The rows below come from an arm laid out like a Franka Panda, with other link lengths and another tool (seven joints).
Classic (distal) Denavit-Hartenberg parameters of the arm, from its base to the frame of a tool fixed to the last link. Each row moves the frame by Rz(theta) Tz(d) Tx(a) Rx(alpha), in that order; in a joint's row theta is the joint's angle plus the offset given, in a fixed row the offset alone. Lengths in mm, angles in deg.
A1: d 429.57, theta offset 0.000, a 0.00, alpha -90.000
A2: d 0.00, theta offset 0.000, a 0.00, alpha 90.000
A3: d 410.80, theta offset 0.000, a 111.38, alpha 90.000
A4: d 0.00, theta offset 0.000, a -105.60, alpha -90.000
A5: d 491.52, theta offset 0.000, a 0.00, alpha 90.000
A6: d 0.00, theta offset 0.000, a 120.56, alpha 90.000
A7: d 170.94, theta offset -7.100, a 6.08, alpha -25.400
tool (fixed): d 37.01, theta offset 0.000, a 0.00, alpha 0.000
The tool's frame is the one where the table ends.
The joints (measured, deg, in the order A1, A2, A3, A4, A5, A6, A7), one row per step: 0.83 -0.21 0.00 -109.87 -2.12 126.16 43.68; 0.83 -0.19 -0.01 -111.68 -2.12 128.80 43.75; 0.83 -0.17 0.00 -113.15 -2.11 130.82 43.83; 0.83 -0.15 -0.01 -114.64 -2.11 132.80 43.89; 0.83 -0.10 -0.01 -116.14 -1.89 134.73 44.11; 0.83 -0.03 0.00 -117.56 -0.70 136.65 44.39
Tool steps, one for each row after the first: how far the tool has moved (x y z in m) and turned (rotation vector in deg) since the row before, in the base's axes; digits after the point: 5 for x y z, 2 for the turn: 0.00006 0.00024 -0.01353 0.07 -0.81 0.01; -0.00069 0.00043 -0.01134 0.07 -0.53 0.00; -0.00123 0.00013 -0.01161 0.05 -0.47 0.00; -0.00178 0.00051 -0.01228 0.30 -0.38 -0.24; -0.00189 0.00154 -0.01182 1.18 -0.42 -0.75
